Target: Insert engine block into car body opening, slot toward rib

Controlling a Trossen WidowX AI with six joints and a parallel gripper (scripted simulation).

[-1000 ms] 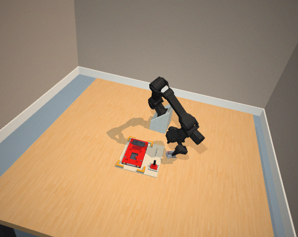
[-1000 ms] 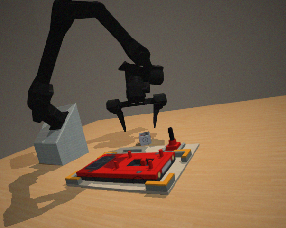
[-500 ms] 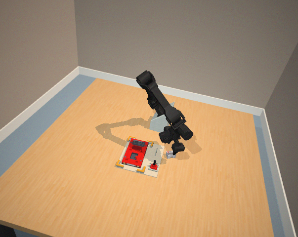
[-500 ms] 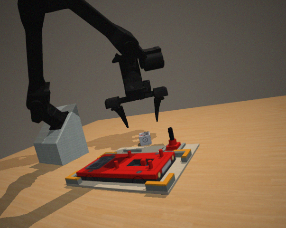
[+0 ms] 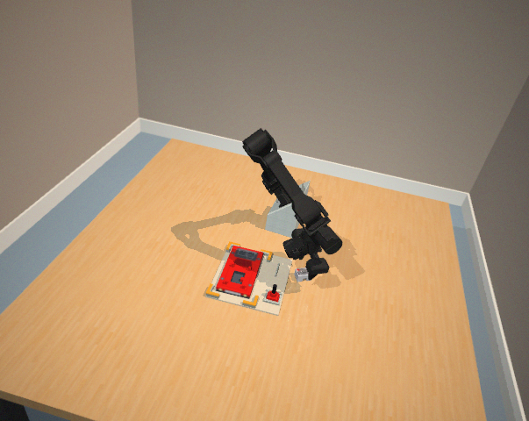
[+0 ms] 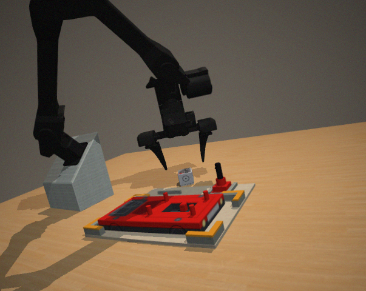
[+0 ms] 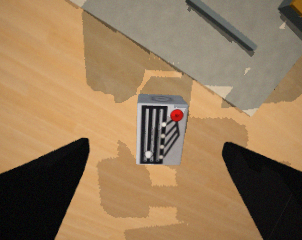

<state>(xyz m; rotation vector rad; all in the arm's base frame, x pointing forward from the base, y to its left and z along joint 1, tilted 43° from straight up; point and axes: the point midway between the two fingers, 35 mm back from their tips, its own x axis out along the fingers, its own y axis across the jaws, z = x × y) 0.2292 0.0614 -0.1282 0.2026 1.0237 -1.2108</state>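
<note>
Right now my gripper tip is 3 cm above the grey engine block. Round my gripper tip: pale base plate 8 cm ahead, 17 cm to the right, 3 cm below.
</note>
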